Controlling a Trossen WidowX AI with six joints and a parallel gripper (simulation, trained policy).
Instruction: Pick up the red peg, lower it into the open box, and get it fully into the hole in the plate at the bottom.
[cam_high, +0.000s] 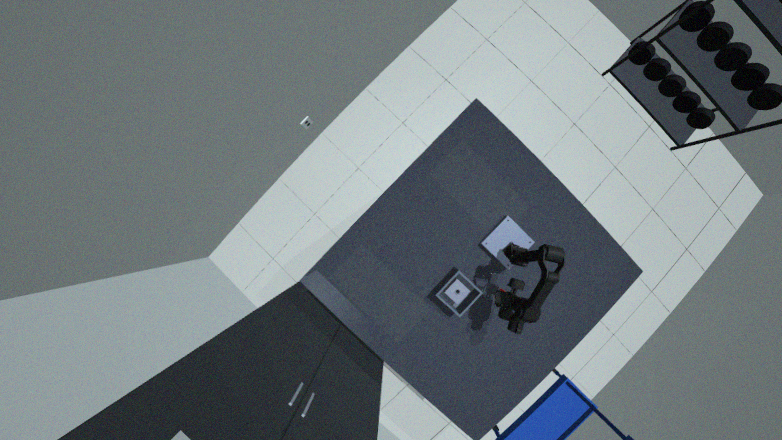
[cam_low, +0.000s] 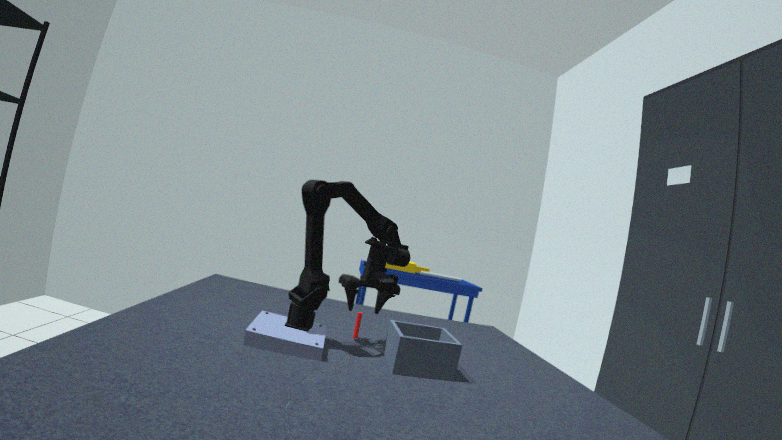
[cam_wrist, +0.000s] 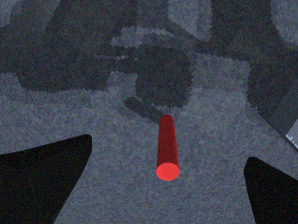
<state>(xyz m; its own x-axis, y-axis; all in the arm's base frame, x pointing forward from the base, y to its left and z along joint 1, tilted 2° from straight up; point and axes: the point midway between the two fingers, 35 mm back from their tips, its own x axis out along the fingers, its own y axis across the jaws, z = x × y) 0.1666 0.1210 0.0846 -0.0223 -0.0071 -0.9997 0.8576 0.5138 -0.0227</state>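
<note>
My gripper tip is 1 cm past the red peg, 1 cm to the right of it and 5 cm above it. From my gripper tip the other things lie so: bottom plate (16 cm ahead, 15 cm to the right, 4 cm below); then grey box (16 cm ahead, 15 cm to the right, 6 cm below).
</note>
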